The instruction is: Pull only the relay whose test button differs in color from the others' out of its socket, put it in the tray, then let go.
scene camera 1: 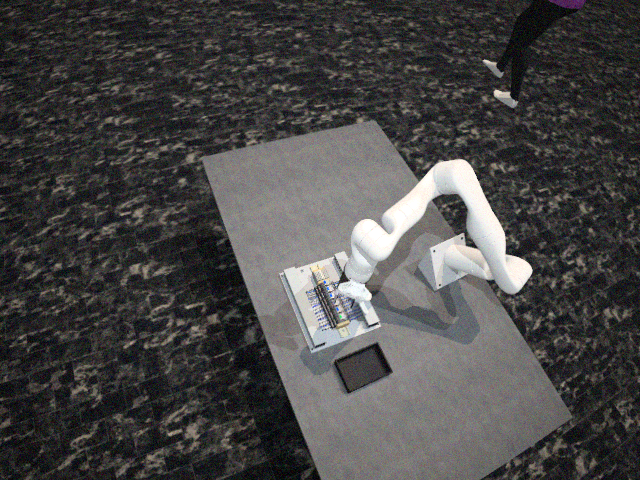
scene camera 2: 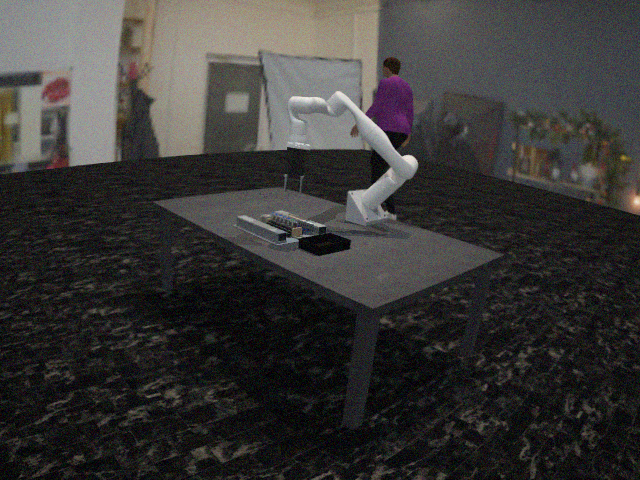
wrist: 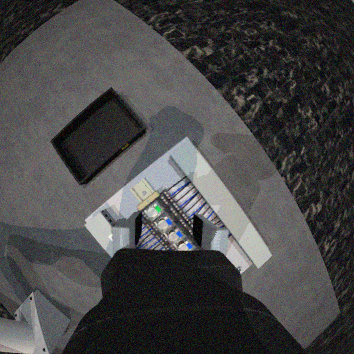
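Seen in the pictures: gripper, fingertip midpoint: (scene camera 1: 343, 303) (scene camera 2: 292, 191) (wrist: 167, 223); arm's base, link origin: (scene camera 1: 453, 256) (scene camera 2: 368, 201) (wrist: 27, 337).
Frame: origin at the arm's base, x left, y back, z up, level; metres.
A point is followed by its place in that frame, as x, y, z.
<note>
The relay with a green test button (scene camera 1: 341, 316) @[0.027, -0.506, -0.022] (wrist: 154, 210) @[0.026, -0.502, -0.024] sits in the end socket of the row, on the side toward the tray. Relays with blue buttons (wrist: 165, 222) @[-0.001, -0.501, -0.024] stand in line behind it; the row's far part is hidden by the gripper in the wrist view. The black tray (scene camera 1: 363, 367) @[0.202, -0.502, -0.089] (scene camera 2: 324, 243) @[0.166, -0.469, -0.089] (wrist: 97, 135) @[0.207, -0.508, -0.089] lies beside the panel and looks empty. My gripper (scene camera 2: 293, 190) @[0.021, -0.517, 0.092] (wrist: 167, 223) @[0.021, -0.517, 0.092] is open with nothing between its fingers. It points down and hangs well above the panel, and in the wrist view the row shows between and beyond the fingertips.
The white panel (scene camera 1: 302, 279) @[-0.179, -0.548, -0.089] (wrist: 160, 172) @[0.064, -0.552, -0.089] carries a raised wiring duct (scene camera 2: 261, 228) @[-0.035, -0.618, -0.056] (wrist: 230, 200) @[-0.060, -0.610, -0.049] along each long side, with blue wires by the sockets. A tan end block (wrist: 148, 200) @[0.042, -0.502, -0.051] adjoins the green-button relay. A person (scene camera 2: 395, 105) stands behind the arm's base, off the table.
</note>
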